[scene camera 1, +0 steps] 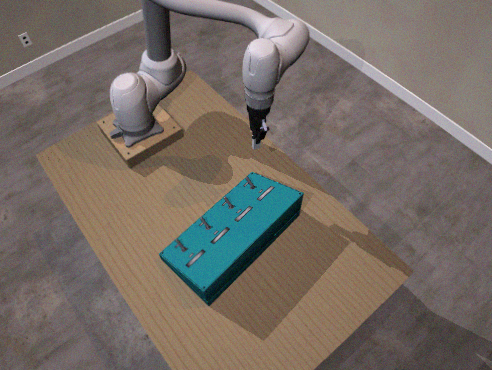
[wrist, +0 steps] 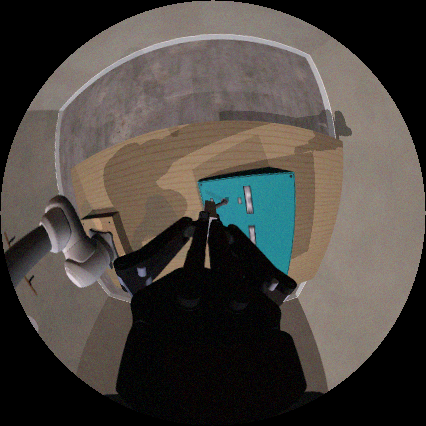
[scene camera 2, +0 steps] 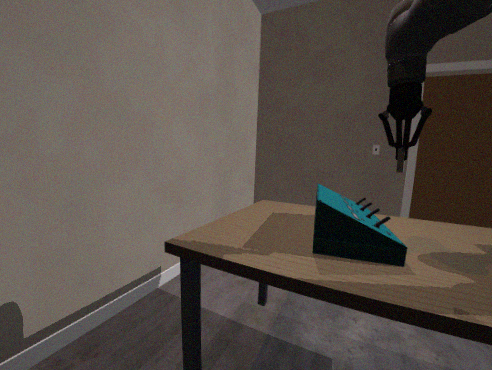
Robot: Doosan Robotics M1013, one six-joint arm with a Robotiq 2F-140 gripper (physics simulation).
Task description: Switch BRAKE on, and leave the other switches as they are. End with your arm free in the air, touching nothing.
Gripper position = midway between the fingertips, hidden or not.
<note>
I see my gripper (scene camera 2: 400,172) and a teal sloped switch box (wrist: 261,201).
My gripper also shows in the wrist view (wrist: 207,208).
</note>
